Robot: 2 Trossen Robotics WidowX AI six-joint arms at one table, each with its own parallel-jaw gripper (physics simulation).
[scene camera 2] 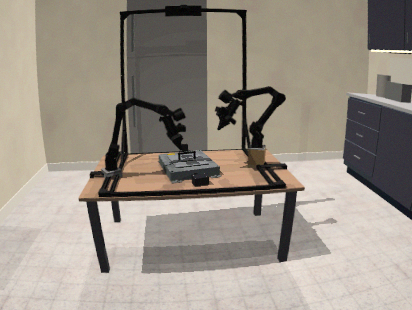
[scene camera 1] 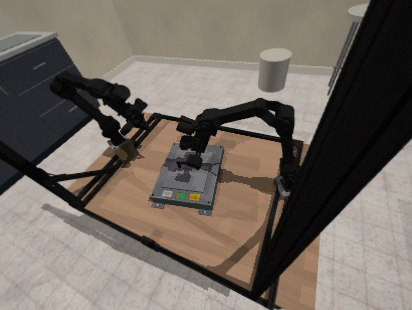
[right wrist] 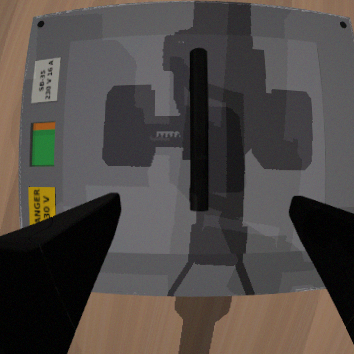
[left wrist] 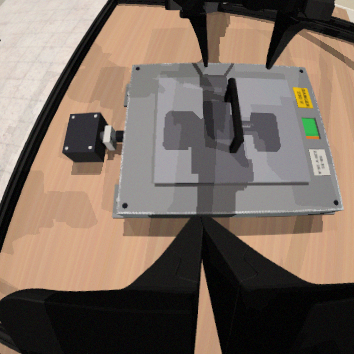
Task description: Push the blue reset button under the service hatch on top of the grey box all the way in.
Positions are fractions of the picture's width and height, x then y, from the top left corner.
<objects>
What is the left gripper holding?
Nothing.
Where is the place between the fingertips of the right gripper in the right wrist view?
0.58, 0.57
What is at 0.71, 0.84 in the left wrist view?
The left gripper.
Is the right gripper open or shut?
Open.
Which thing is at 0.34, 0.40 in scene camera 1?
The left gripper.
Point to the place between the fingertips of the right gripper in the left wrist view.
0.67, 0.19
</objects>
